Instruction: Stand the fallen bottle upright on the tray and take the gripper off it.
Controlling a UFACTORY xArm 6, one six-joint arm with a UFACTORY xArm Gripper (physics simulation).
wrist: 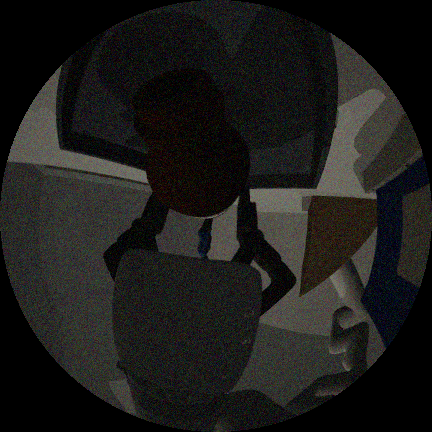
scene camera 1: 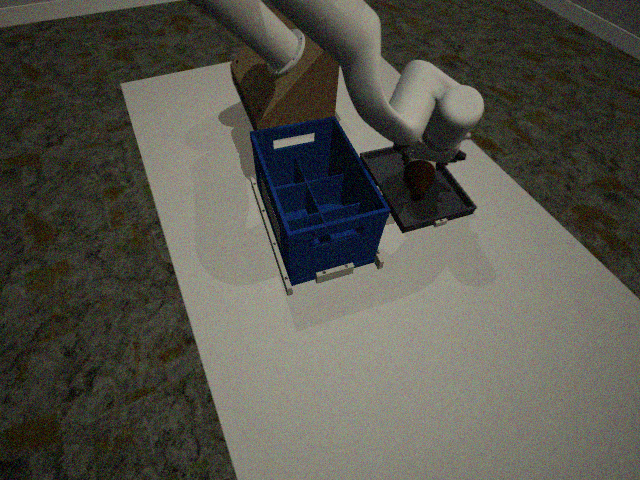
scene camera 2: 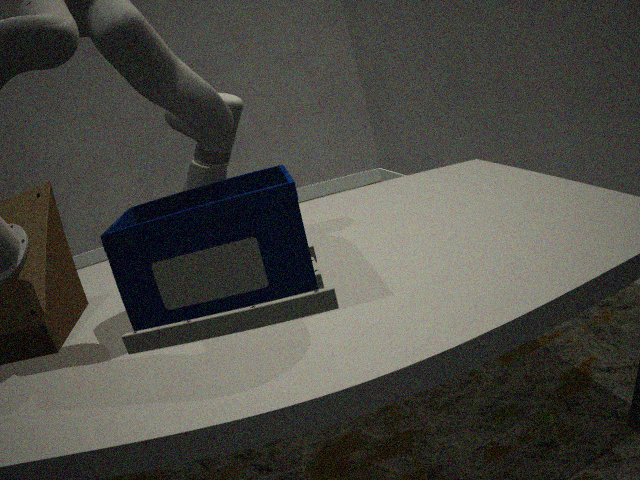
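Seen in the pictures: gripper, fingertip midpoint: (scene camera 1: pixel 421 162); arm's base, origin of the base link: (wrist: pixel 334 257) (scene camera 1: pixel 286 54) (scene camera 2: pixel 4 254).
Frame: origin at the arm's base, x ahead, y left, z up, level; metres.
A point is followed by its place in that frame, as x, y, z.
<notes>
The dark red-brown bottle (scene camera 1: pixel 419 178) {0.440, 0.135, -0.103} (wrist: pixel 192 145) {0.456, 0.117, -0.111} lies over the dark tray (scene camera 1: pixel 454 213) {0.538, 0.177, -0.144} (wrist: pixel 282 181) {0.285, 0.131, -0.151}, its narrow neck pointing toward scene camera 1 and away from the gripper in the wrist view. A thin pale band shows at its near edge in the wrist view. My gripper (scene camera 1: pixel 433 155) (wrist: pixel 201 193) {0.390, 0.181, -0.112} is shut on the bottle's wide part, one finger at each side; the bottle partly hides the fingertips in the wrist view. In scene camera 2 the bottle, tray and fingers do not show; the blue crate stands in front of that area.
The blue divided crate (scene camera 1: pixel 336 250) {0.546, -0.144, -0.080} (scene camera 2: pixel 283 232) {0.507, -0.231, -0.053} (wrist: pixel 387 250) {0.323, -0.020, -0.067} stands close beside the tray, between pale rails (scene camera 1: pixel 271 237) {0.427, -0.230, -0.138} (scene camera 2: pixel 232 321) {0.411, -0.230, -0.150}. A brown wedge-shaped block (scene camera 1: pixel 305 100) {0.107, 0.003, -0.070} (scene camera 2: pixel 67 268) {0.111, 0.046, -0.074} (wrist: pixel 335 235) {0.109, 0.023, -0.072} is behind the crate at the arm's base. All stand on the white table (scene camera 1: pixel 413 361) {0.770, -0.098, -0.168} (scene camera 2: pixel 465 248) {0.787, -0.199, -0.168}.
</notes>
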